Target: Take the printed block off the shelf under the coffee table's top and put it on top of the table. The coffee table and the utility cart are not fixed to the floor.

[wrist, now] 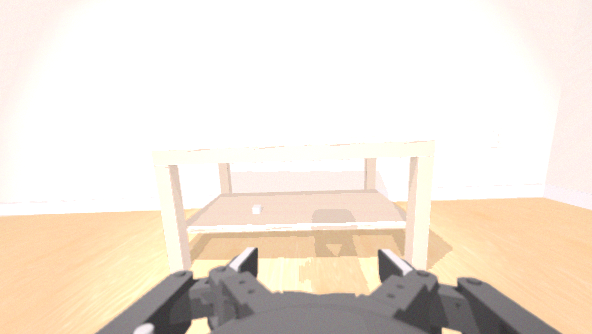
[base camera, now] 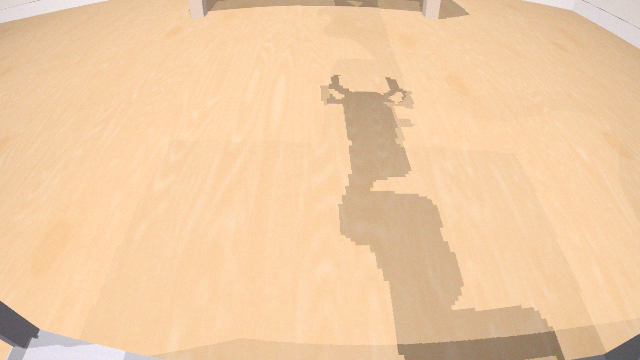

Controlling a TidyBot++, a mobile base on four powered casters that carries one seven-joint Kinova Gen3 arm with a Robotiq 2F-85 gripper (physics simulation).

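Places are measured from the arm's base along level axes (x back, y right, z up), in millimetres.
Where they show: gripper, between the fingertips: [wrist: 316, 262].
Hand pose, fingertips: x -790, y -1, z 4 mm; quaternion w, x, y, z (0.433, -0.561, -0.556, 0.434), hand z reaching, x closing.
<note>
Things, the pixels of their centre, and the offset from my fingertips. "*": a spot on its surface instead. Level surfaces: height alone.
- table, a spot on its surface: [base camera: 198, 7] * dx -496, dy -483, dz -358 mm
- printed block, middle of its body: [wrist: 256, 209] dx -701, dy -246, dz -236 mm
- wooden floor, height of its surface: dz -401 mm
The coffee table [wrist: 295, 152] stands ahead in the wrist view, with its front edge, its four legs and the shelf under the top showing. In the base camera view the lower parts of two legs of the table [base camera: 198, 7] show at the top edge. The printed block [wrist: 257, 209] is small and whitish and lies on the shelf [wrist: 300, 207], left of its middle. My gripper [wrist: 316, 262] is open, with nothing between its fingers. It is in front of the table, apart from it and from the block. It does not show in the base camera view; its shadow falls on the floor there.
A white wall [wrist: 300, 70] stands behind the table, and another wall [wrist: 575, 125] is at the right. The wooden floor [base camera: 225, 175] [wrist: 75, 250] lies between the base and the table, with the arm's shadow across it. The utility cart does not show in these views.
</note>
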